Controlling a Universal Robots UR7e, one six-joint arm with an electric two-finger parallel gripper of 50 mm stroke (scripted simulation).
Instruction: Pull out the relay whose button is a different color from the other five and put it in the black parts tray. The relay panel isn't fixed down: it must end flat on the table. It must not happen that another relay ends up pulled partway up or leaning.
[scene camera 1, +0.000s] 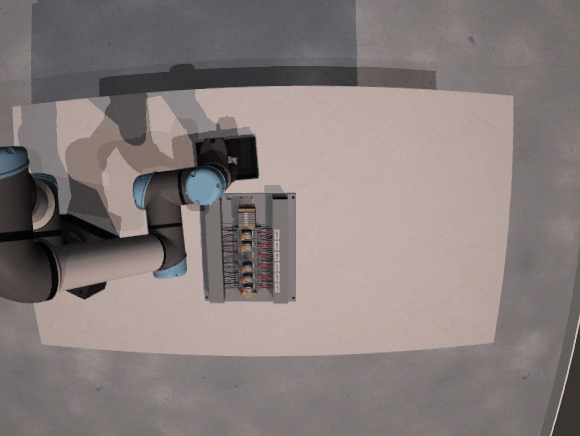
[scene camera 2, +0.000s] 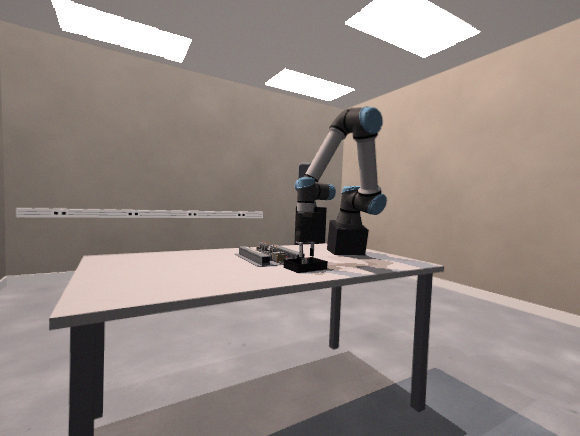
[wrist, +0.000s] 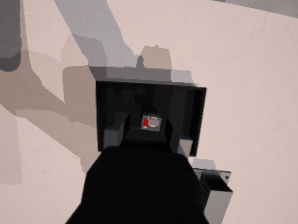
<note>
In view: my gripper (wrist: 147, 123), a black parts tray (scene camera 1: 243, 148) and a relay panel (scene camera 1: 263, 213).
The black parts tray also shows in the wrist view (wrist: 184, 105). The relay panel shows as well in scene camera 2 (scene camera 2: 258, 257).
</note>
